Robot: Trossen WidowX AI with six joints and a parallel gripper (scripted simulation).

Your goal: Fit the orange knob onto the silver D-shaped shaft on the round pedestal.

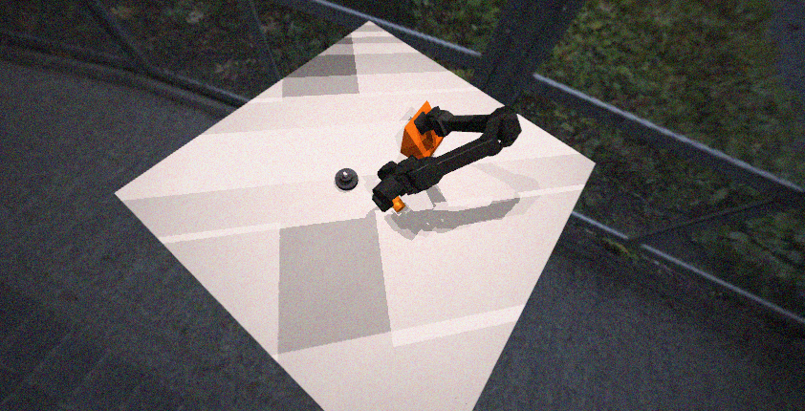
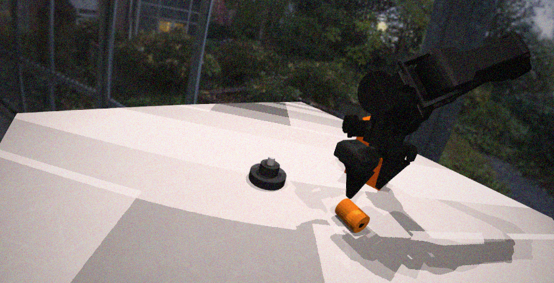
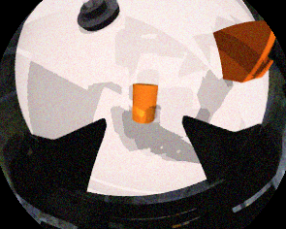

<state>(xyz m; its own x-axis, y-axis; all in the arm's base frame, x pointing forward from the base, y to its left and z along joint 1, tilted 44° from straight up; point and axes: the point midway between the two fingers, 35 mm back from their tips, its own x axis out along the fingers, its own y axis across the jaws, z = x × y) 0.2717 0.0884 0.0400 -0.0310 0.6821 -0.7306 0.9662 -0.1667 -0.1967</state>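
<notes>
Right now the orange knob is 1 cm behind my gripper tip, 2 cm to the right of it and 6 cm below it. Round my gripper tip: pedestal: 3 cm ahead, 21 cm to the right, 5 cm below.
</notes>
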